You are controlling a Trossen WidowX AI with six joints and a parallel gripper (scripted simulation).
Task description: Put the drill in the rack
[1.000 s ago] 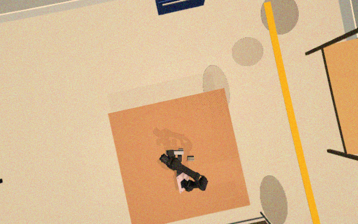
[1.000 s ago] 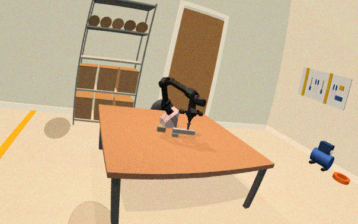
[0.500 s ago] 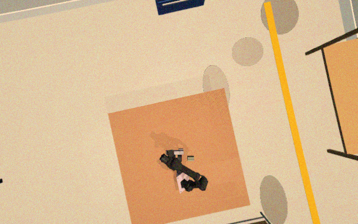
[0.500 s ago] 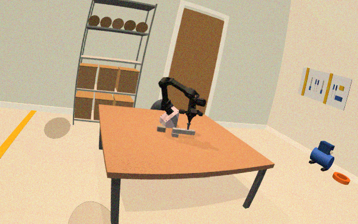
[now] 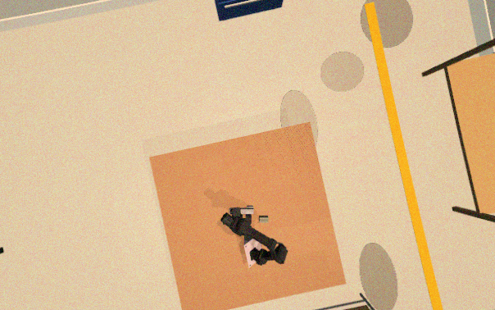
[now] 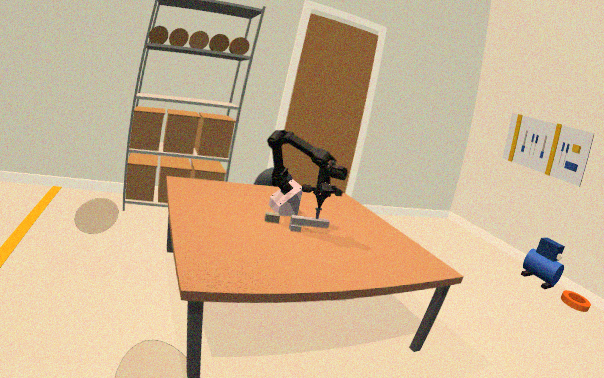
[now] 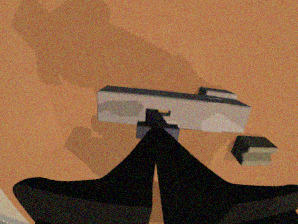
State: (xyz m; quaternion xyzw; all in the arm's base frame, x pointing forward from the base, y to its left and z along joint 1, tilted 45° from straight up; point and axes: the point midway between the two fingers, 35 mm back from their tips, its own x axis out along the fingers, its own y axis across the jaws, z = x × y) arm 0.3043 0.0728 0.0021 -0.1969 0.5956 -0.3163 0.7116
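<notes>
Right now the drill is 8 cm below my gripper tip, 5 cm to the right of it and 2 cm behind it. Round my gripper tip: dark key knob (3 cm below); then dark grey rack (18 cm to the right, 12 cm behind, 11 cm below); then block (9 cm below, 3 cm to the right, 1 cm behind).
</notes>
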